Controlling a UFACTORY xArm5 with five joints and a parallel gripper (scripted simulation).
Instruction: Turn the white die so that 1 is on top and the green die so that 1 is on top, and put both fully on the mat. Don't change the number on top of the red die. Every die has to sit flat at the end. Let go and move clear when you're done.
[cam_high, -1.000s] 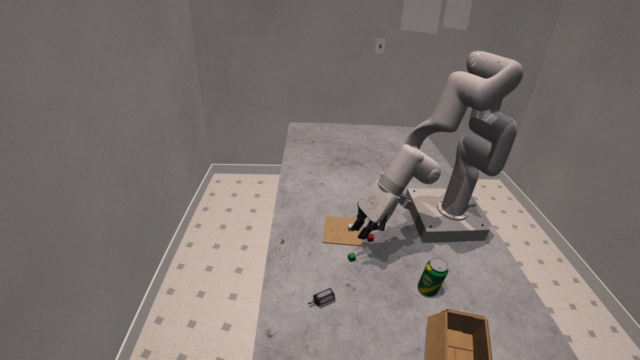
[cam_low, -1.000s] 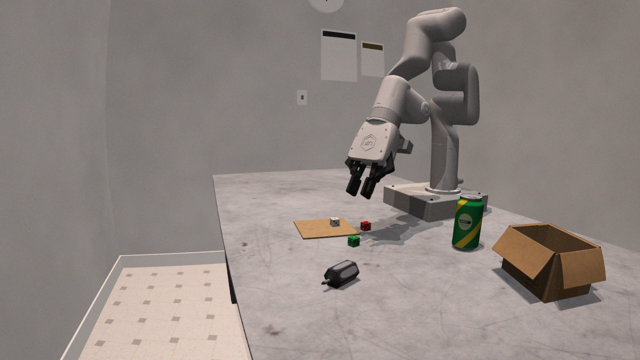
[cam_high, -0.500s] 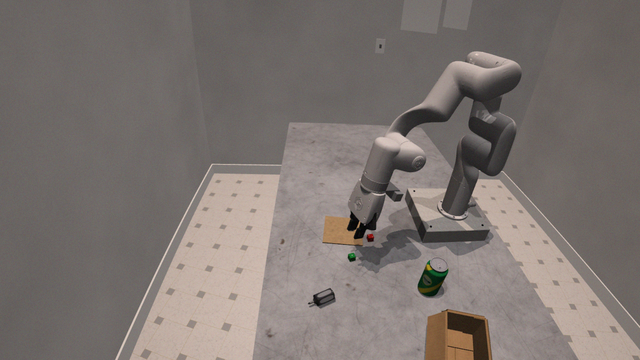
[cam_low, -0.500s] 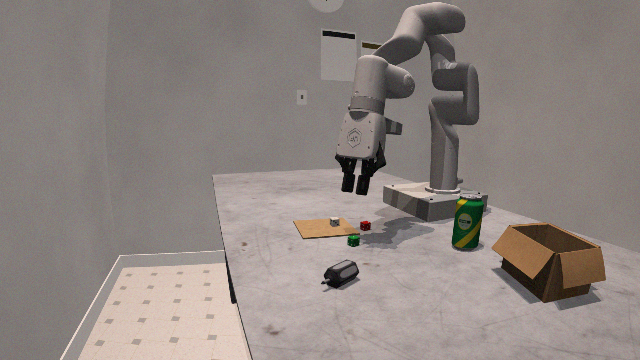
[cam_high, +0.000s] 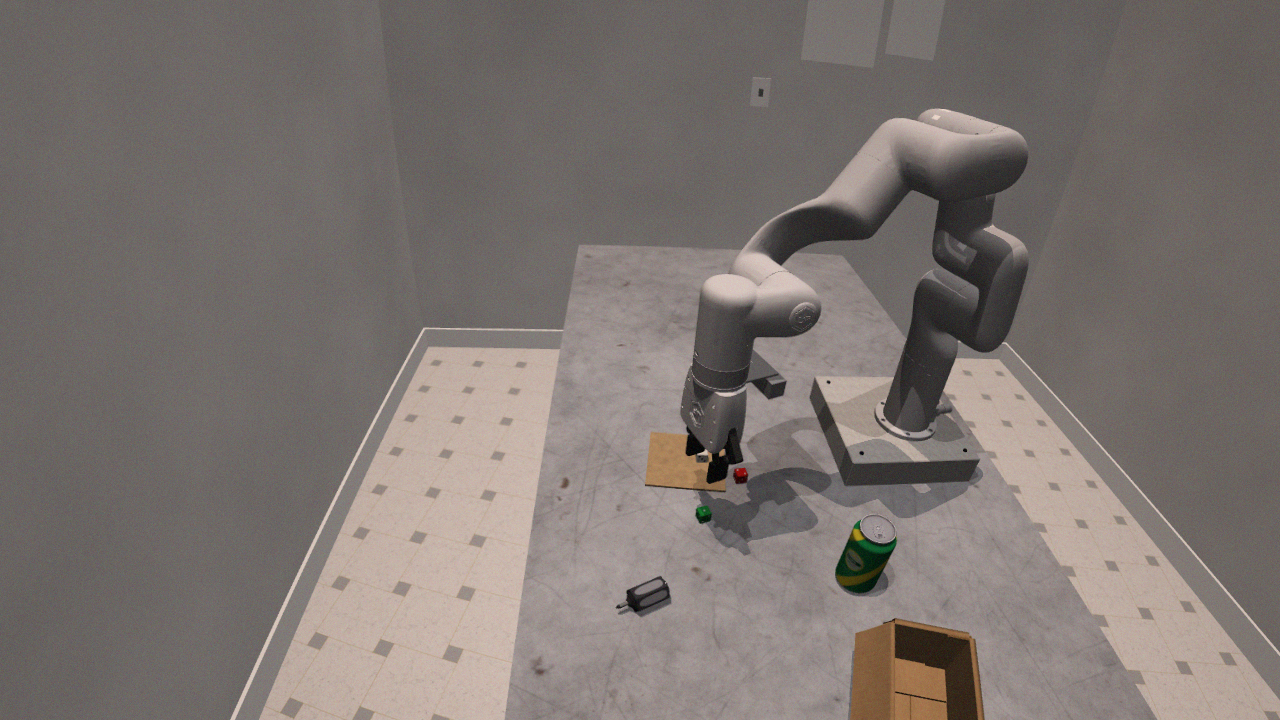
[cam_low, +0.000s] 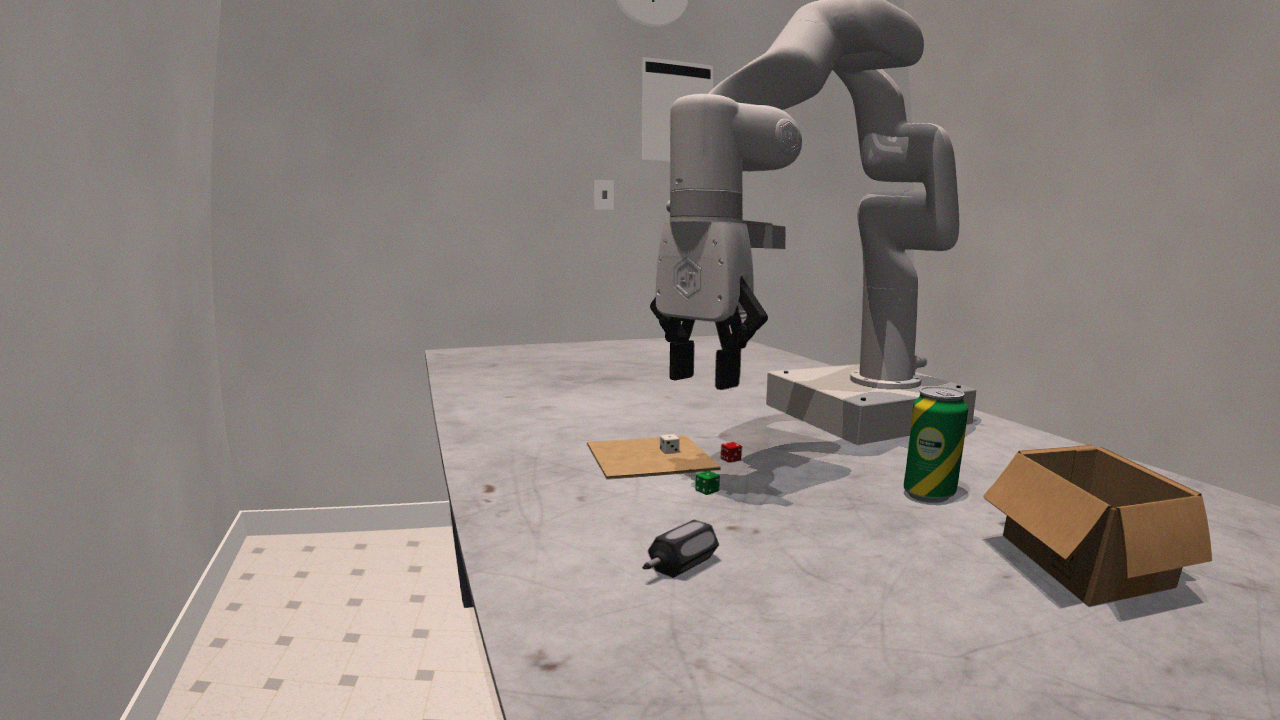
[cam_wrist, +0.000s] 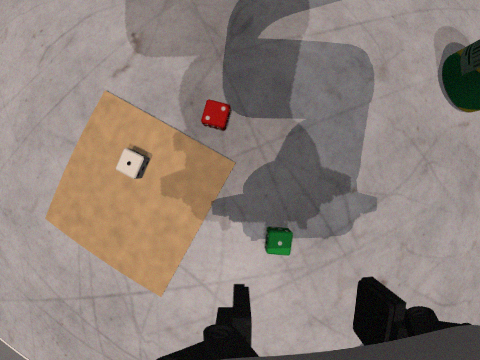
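Now: the green die 10 mm behind my hand and 130 mm below it. The rest, counted from my hand: tan mat (20 mm behind, 140 mm to the right, 140 mm below); red die (100 mm behind, 80 mm to the right, 130 mm below); white die (50 mm behind, 140 mm to the right, 130 mm below).
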